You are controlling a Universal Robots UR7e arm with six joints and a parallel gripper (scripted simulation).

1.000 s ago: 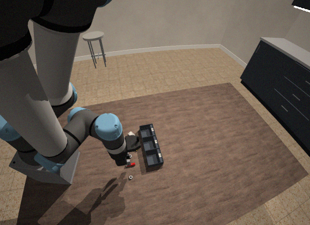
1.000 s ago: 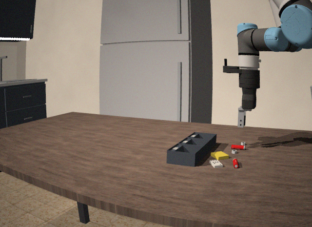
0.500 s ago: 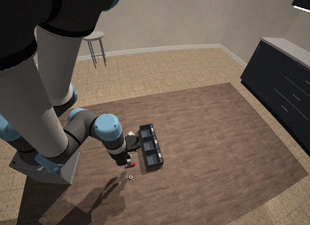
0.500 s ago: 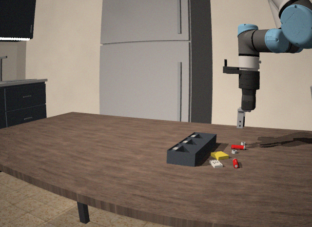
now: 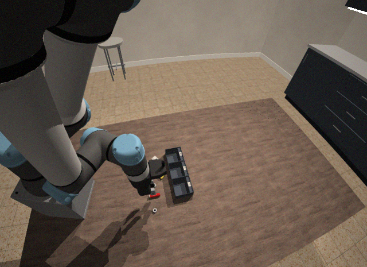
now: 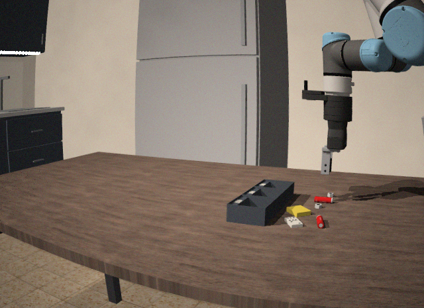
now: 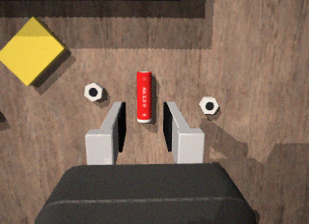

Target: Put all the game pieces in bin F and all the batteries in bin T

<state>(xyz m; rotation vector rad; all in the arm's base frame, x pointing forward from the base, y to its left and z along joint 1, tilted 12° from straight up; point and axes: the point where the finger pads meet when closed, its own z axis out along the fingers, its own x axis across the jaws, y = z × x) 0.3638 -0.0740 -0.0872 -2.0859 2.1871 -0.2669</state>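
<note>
My hand is 90 mm above the battery. The rest, counted from my hand: white domino 180 mm to the left, 90 mm below, 50 mm ahead; then dark three-compartment bin 140 mm ahead, 80 mm to the left, 70 mm below; then yellow block 100 mm to the left, 90 mm below, 50 mm ahead.
</note>
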